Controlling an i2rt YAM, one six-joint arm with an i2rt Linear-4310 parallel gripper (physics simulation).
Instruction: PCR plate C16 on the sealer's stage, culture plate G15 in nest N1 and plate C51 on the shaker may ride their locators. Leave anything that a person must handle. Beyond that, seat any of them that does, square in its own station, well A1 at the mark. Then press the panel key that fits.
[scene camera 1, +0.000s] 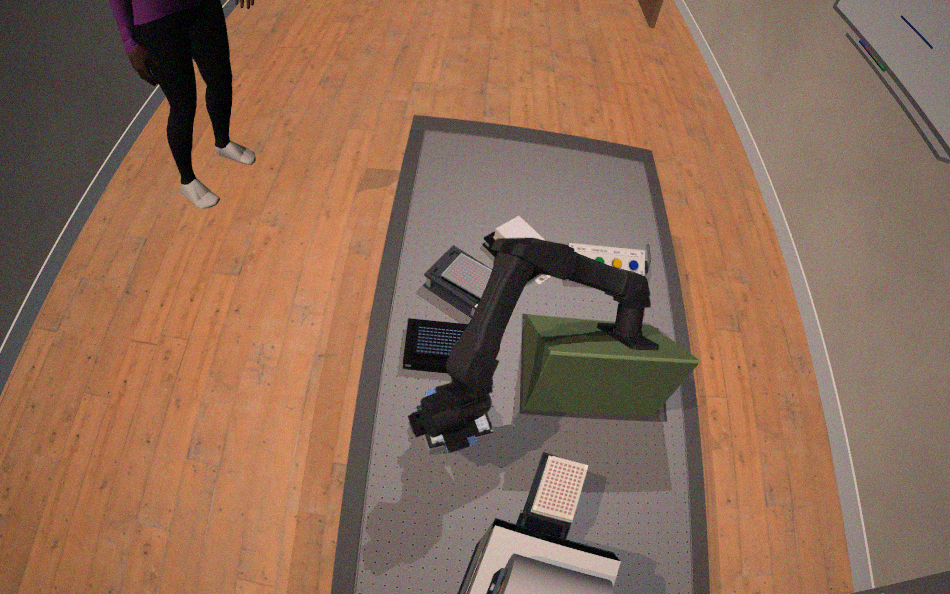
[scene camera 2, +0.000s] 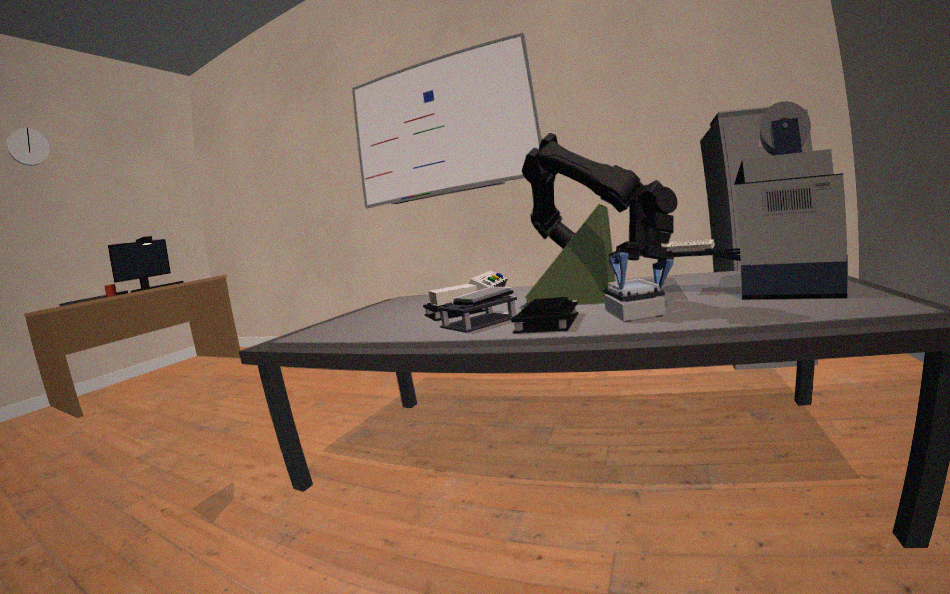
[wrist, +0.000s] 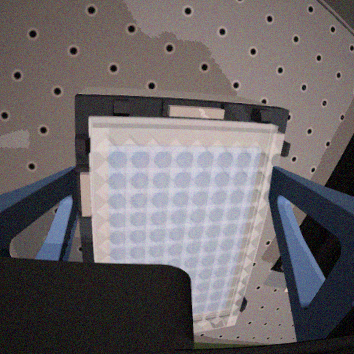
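A clear-lidded plate with pale blue wells (scene camera 1: 482, 423) (scene camera 2: 636, 285) (wrist: 175, 200), seemingly C51, lies on a light box-shaped station with a black rim (scene camera 2: 634, 308) (wrist: 100, 105). In the wrist view it sits off-centre on the rim, towards the right. My gripper (scene camera 1: 451, 418) (scene camera 2: 641, 285) (wrist: 174, 177) is open around it, right fingertip at the plate's edge, left fingertip slightly apart. A white plate with reddish wells (scene camera 1: 560, 486) (scene camera 2: 690, 244) is on the sealer's stage. A dark plate (scene camera 1: 437, 339) and a pale pinkish plate (scene camera 1: 465, 273) are in nests; their labels are unreadable.
The sealer (scene camera 1: 504, 553) (scene camera 2: 791, 231) stands beyond its extended stage. A green wedge-shaped block (scene camera 1: 602, 385) (scene camera 2: 595, 252) stands beside the arm. The key panel (scene camera 1: 584, 248) shows green, yellow and blue keys. A white box (scene camera 1: 518, 229) (scene camera 2: 451, 293) is partly behind the arm.
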